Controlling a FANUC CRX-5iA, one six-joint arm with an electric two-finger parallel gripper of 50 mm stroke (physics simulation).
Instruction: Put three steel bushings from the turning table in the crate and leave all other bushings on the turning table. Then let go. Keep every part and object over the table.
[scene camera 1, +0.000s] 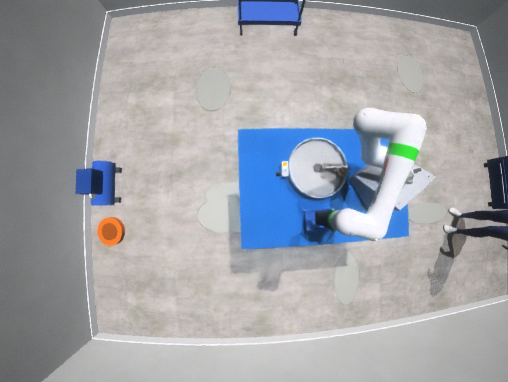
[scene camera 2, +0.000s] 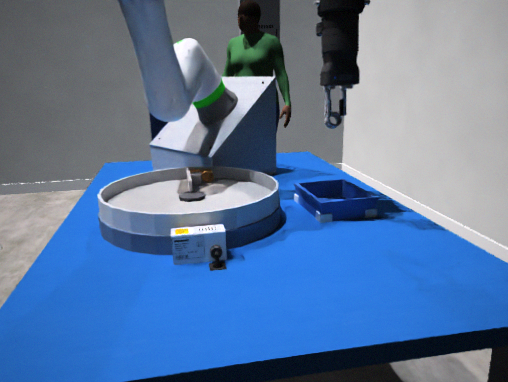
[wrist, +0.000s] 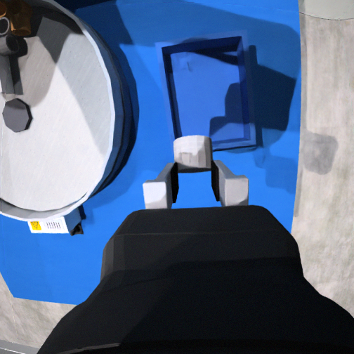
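Pixels of known places: gripper, between the fingertips: (scene camera 1: 317, 217) (scene camera 2: 335, 115); arm's base, origin of its link: (scene camera 2: 218, 108).
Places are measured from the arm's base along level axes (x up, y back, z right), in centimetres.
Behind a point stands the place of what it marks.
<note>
My gripper (scene camera 2: 335, 113) @(z -8.3, x 2.0, y -57.6 cm) (wrist: 194, 174) is shut on a steel bushing (scene camera 2: 332, 120) @(z -7.1, x 0.8, y -57.5 cm) (wrist: 192, 154), held high above the table near the crate. The blue crate (scene camera 2: 345, 206) @(z -10.8, x -19.2, y -59.3 cm) (wrist: 202, 97) stands beside the turning table; its visible floor bears no bushing, and the held bushing hides a bit of its near edge in the wrist view. The arm partly covers it in scene camera 1. On the turning table (scene camera 1: 306, 181) @(z 14.4, x -17.2, y -52.7 cm) (scene camera 2: 150, 222) @(z 34.3, x -15.9, y -59.0 cm) (wrist: 65, 142), steel bushings (wrist: 9, 44) and orange bushings (scene camera 2: 207, 176) @(z 13.1, x -16.1, y -27.2 cm) (wrist: 21, 19) stand by the divider; their number is unclear.
A dark hub (scene camera 1: 318, 168) @(z 21.1, x -16.4, y -42.1 cm) (scene camera 2: 192, 197) @(z 22.1, x -16.4, y -44.5 cm) (wrist: 17, 115) sits at the turning table's middle. A white labelled box (scene camera 1: 284, 168) @(z 26.6, x -16.7, y -65.5 cm) (scene camera 2: 189, 246) @(z 28.8, x -19.1, y -66.6 cm) (wrist: 49, 224) stands against its outer side. The grey robot base (scene camera 2: 245, 125) @(z -4.0, x -4.4, y -14.0 cm) stands behind the turning table. A person (scene camera 2: 254, 55) stands behind that.
</note>
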